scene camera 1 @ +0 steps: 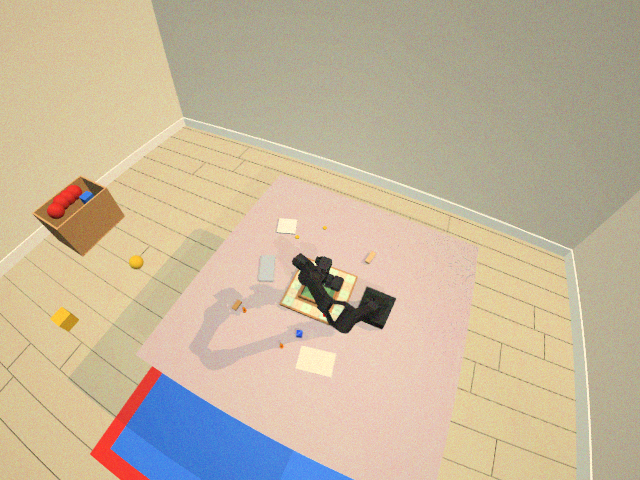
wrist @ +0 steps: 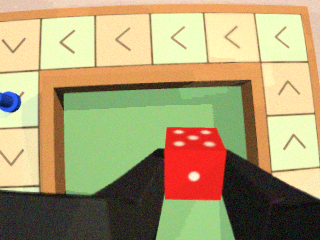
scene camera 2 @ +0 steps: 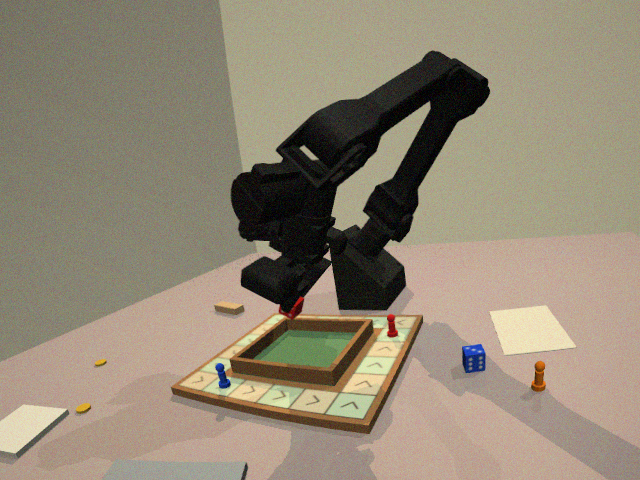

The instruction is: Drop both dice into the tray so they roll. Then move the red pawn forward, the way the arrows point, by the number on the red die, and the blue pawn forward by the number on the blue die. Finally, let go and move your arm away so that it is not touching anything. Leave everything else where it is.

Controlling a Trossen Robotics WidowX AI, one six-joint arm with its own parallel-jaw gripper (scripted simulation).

Labels:
white card: scene camera 1; scene camera 2; not seen in the wrist view (out of frame)
same spot on white card: (scene camera 2: 523, 330) = (scene camera 1: 314, 358)

